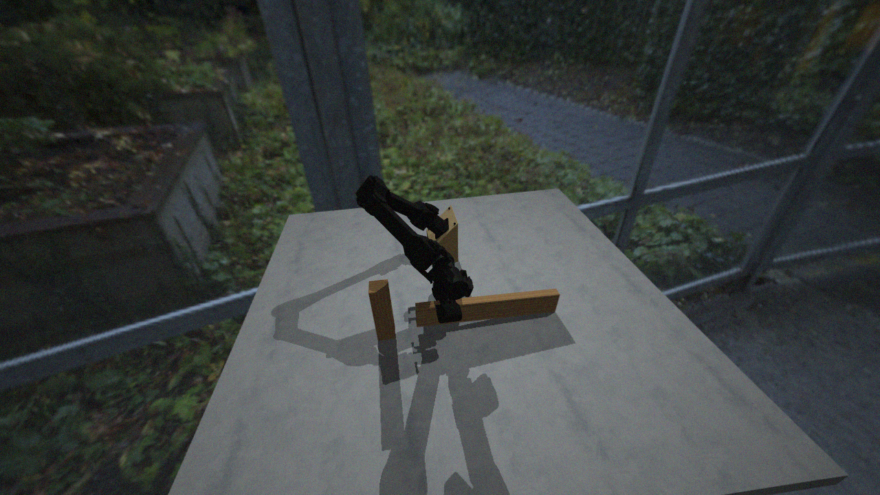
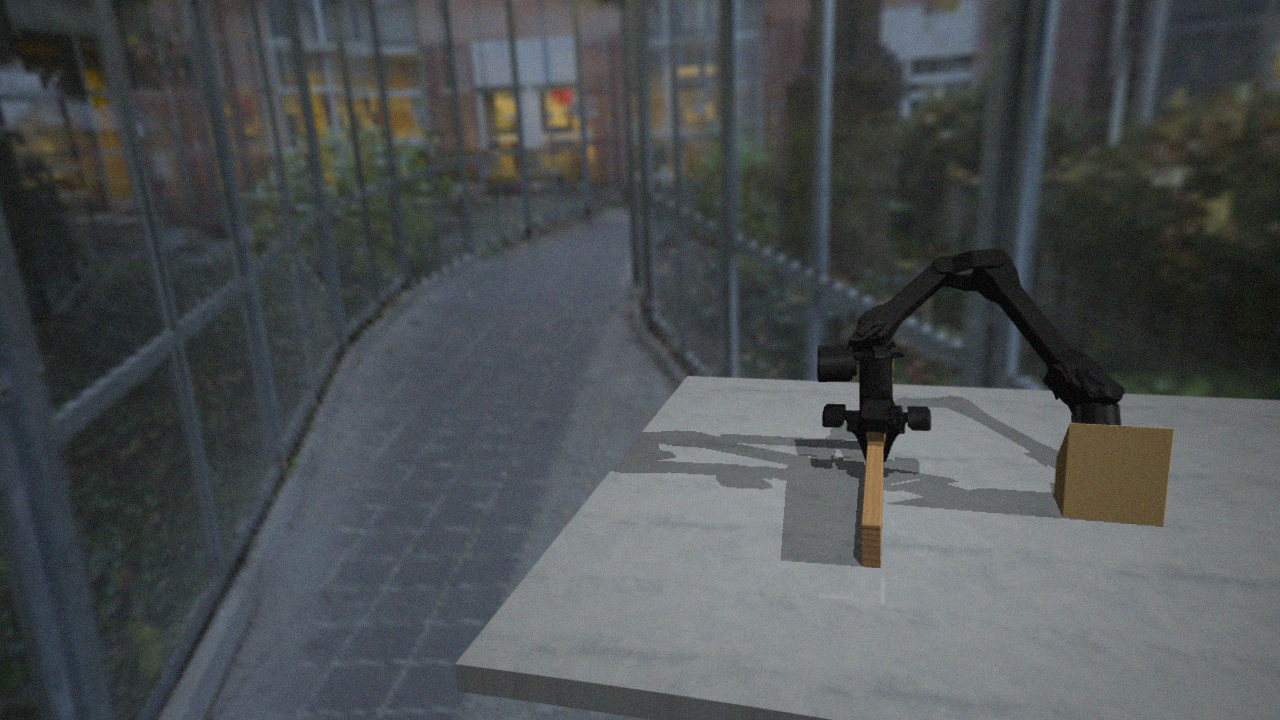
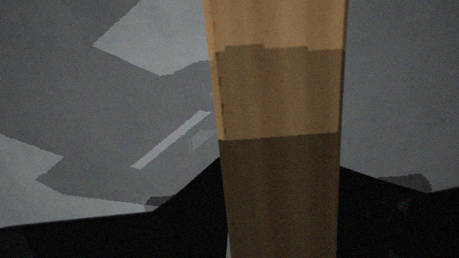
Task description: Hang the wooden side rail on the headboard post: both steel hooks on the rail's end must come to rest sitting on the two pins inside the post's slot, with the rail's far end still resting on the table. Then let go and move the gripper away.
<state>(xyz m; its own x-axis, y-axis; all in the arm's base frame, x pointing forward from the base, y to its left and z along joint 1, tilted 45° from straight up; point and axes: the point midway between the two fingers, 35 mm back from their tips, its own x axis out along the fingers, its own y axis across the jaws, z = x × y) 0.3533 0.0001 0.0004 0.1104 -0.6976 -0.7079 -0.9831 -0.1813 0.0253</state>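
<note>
The wooden headboard post is 2 cm ahead of my gripper tip, 17 cm to the right of it and 4 cm above it.
</note>
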